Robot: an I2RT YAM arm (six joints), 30 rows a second.
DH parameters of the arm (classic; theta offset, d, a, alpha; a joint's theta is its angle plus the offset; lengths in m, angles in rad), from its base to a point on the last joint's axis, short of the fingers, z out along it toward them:
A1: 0 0.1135 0.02 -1.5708
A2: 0 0 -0.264 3.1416
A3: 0.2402 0 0.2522 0
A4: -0.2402 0 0.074 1.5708
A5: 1.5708 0 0 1.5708
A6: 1.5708 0.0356 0 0
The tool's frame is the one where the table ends.
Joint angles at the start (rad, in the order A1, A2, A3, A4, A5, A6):
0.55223, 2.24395, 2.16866, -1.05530, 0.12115, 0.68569
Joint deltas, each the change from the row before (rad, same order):
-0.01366, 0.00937, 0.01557, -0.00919, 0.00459, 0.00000
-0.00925, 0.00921, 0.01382, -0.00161, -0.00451, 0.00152
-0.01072, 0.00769, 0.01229, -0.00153, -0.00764, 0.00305
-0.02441, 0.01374, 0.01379, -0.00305, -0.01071, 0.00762
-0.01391, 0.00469, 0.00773, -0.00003, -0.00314, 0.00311
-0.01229, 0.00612, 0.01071, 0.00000, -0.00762, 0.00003
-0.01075, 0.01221, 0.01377, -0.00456, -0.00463, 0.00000
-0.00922, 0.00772, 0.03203, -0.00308, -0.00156, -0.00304
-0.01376, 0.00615, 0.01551, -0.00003, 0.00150, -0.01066
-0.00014, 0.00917, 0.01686, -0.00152, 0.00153, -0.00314
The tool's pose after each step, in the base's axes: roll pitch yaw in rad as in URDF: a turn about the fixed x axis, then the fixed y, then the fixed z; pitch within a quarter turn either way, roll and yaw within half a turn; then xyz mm. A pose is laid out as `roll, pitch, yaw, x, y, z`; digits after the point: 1 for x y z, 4 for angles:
2.9437, 0.4112, 2.9251, 415.5, 243.0, 262.3
2.9376, 0.4102, 2.9140, 419.3, 240.3, 262.0
2.9286, 0.4071, 2.9002, 423.2, 236.9, 261.9
2.9200, 0.3966, 2.8702, 430.9, 228.0, 259.4
2.9143, 0.3961, 2.8526, 434.9, 222.6, 259.5
2.9055, 0.3946, 2.8401, 438.8, 218.1, 259.8
2.9045, 0.3895, 2.8310, 442.9, 214.4, 257.8
2.8886, 0.4045, 2.8191, 447.0, 211.4, 263.5
2.8871, 0.4149, 2.8135, 451.3, 205.9, 265.2
2.8849, 0.4211, 2.8145, 453.1, 206.6, 265.7

